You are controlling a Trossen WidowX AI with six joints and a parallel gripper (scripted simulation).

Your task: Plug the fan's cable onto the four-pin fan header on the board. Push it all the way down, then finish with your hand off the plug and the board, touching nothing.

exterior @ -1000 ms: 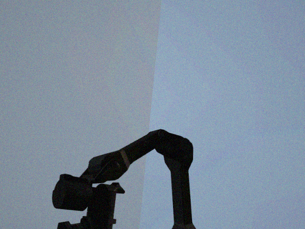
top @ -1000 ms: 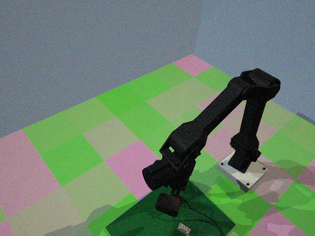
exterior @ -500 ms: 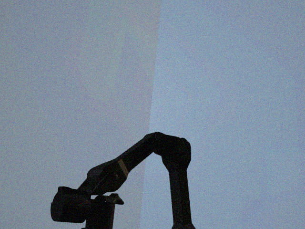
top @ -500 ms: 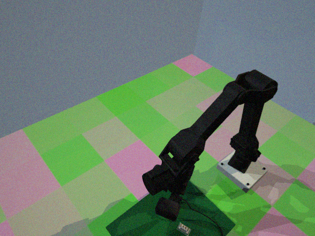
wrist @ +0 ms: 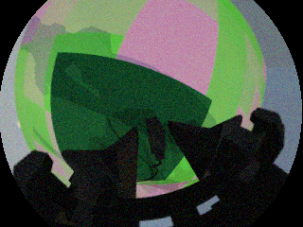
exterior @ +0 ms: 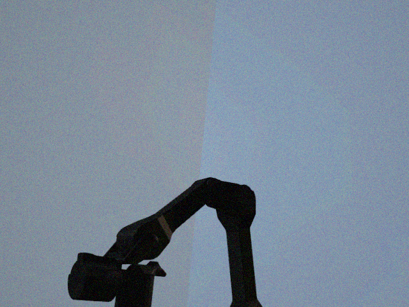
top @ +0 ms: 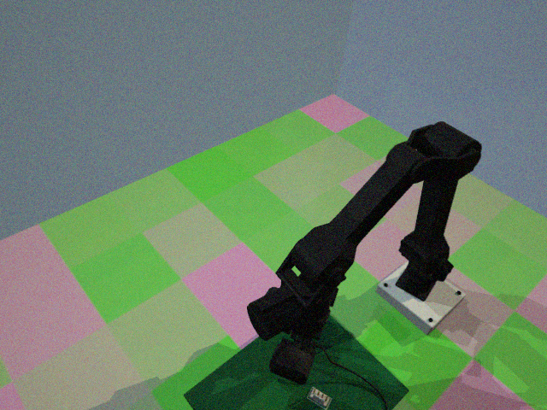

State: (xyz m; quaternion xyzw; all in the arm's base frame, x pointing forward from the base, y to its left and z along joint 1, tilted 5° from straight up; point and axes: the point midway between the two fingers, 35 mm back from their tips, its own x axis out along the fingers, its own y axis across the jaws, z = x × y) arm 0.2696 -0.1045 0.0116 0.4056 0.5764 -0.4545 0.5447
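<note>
My gripper tip is 5 cm short of the header, 7 cm to the right of it and 2 cm above it. From my gripper tip the other things lie so: black fan (11 cm ahead, 21 cm to the left, 4 cm above); dark green board (6 cm ahead, 4 cm to the left, 3 cm below); black plug (1 cm to the left, 1 cm above).
</note>
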